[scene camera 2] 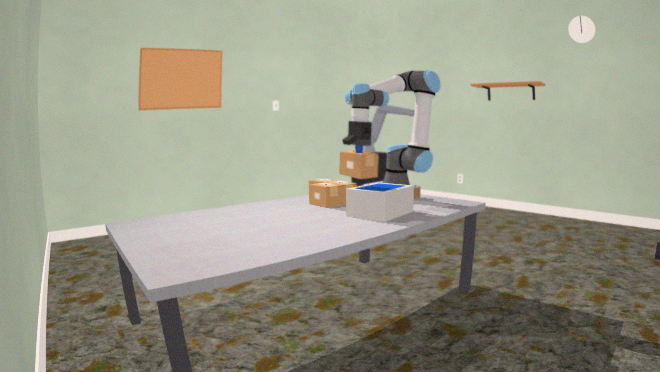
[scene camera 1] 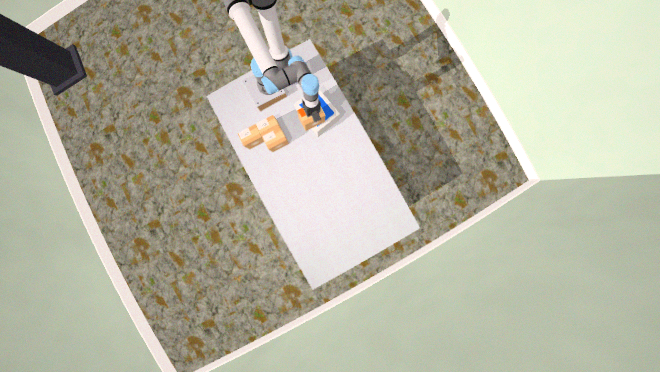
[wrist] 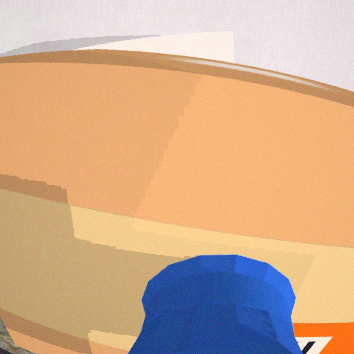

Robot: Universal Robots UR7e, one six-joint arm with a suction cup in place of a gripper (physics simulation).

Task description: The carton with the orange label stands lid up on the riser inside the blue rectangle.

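Frame: origin at the arm's base, x ahead, y left, z up, level; metres.
Seen in the pictures: hand at its tool point: [wrist: 220, 273].
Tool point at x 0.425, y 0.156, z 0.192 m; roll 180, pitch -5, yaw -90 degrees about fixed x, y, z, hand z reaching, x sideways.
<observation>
Offsets run from my tool point to a thing's top centre. "pt": to the spot under its first point. Level surfaces: height alone.
The carton with the orange label @[dx -0.002, dy -0.004, dz +0.018 m] [scene camera 1: 306, 122] [scene camera 2: 358, 165] [wrist: 240, 165] hangs lid up from my suction gripper [scene camera 2: 359, 152] [wrist: 220, 295]. The blue cup is on its lid, beside the orange label, part of which shows in the wrist view. The carton is in the air above the pale riser @[dx -0.074, dy +0.063, dz -0.139 m] [scene camera 1: 318, 132] [scene camera 2: 367, 205], with a gap between them in scene camera 2. The riser's top bears the blue rectangle @[dx -0.074, dy +0.063, dz -0.139 m] [scene camera 1: 326, 108] [scene camera 2: 382, 187]. In scene camera 1 the carton and arm hide part of the rectangle, and the carton appears towards its left side.
Three other cartons @[dx -0.142, dy -0.434, dz -0.158 m] [scene camera 1: 251, 137] @[dx -0.141, dy -0.292, dz -0.158 m] [scene camera 1: 270, 126] @[dx -0.040, dy -0.291, dz -0.158 m] [scene camera 1: 275, 141] stand close together on the table @[dz -0.259 m] [scene camera 1: 345, 200] [scene camera 2: 225, 240], left of the riser in scene camera 1. They also show as a cluster @[pt dx +0.001, dy -0.222, dz -0.195 m] [scene camera 2: 327, 194] in scene camera 2. A brown-edged plate [scene camera 1: 271, 102] lies at the arm's base.
</observation>
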